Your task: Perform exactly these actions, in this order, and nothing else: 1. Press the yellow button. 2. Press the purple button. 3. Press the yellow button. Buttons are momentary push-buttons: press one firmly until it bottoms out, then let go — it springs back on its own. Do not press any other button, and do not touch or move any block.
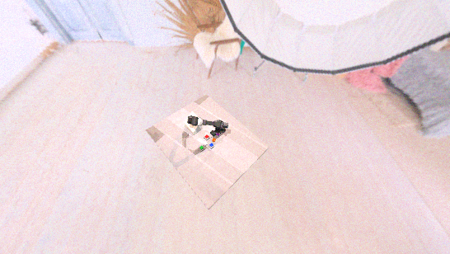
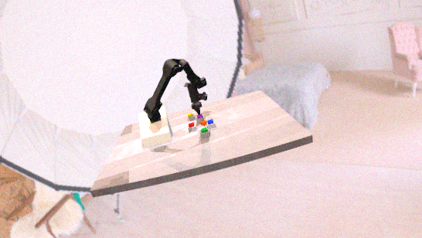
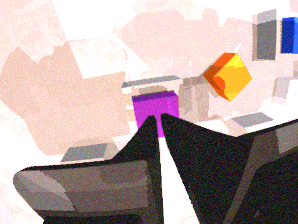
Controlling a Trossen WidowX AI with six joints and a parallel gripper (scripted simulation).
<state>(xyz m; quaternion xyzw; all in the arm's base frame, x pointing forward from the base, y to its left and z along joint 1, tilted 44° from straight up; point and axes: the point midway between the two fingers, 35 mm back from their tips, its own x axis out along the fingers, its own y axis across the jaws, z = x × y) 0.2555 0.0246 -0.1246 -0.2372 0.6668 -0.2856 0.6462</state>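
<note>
Right now my gripper tip is 10 mm above the purple button. Also, from my gripper tip: orange block: 10 mm ahead, 80 mm to the right, 30 mm below; then red button: 60 mm behind, 110 mm to the right, 10 mm below; then yellow button: 60 mm behind, 80 mm to the left, 10 mm below.
</note>
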